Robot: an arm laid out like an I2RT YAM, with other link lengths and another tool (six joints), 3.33 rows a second.
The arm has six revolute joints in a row. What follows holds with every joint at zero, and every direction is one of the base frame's. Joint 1 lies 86.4 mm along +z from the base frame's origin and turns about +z. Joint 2 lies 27.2 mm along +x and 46.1 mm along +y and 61.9 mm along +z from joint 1 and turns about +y. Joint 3 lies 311.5 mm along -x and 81.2 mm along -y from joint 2 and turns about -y. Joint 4 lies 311.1 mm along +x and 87.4 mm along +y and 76.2 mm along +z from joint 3 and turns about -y. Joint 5 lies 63.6 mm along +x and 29.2 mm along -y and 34.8 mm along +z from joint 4 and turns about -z. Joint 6 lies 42.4 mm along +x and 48.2 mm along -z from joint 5 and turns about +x. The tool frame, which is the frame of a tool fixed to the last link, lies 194 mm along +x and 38 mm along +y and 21 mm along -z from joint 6; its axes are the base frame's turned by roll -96.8, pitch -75.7 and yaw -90 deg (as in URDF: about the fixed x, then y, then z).
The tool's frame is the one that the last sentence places.
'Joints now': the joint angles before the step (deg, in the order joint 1, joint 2, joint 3, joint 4, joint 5, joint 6). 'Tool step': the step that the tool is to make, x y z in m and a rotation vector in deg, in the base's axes. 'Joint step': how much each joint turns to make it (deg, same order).
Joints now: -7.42, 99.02, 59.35, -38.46, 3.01, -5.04
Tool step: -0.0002, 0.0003, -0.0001, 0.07, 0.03, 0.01
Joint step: 0.00, 0.00, -0.02, -0.02, -0.07, 0.00
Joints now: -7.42, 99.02, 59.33, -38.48, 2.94, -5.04
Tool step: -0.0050, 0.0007, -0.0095, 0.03, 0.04, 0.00
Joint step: -0.01, 0.00, -1.91, 1.86, -0.03, 0.00
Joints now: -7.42, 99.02, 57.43, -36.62, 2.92, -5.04
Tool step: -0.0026, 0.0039, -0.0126, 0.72, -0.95, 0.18
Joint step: 0.00, 0.00, -2.74, 3.59, -0.86, 0.00
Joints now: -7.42, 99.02, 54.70, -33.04, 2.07, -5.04
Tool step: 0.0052, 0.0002, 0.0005, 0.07, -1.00, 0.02
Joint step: 0.01, 0.01, -0.02, 1.01, -0.20, 0.03
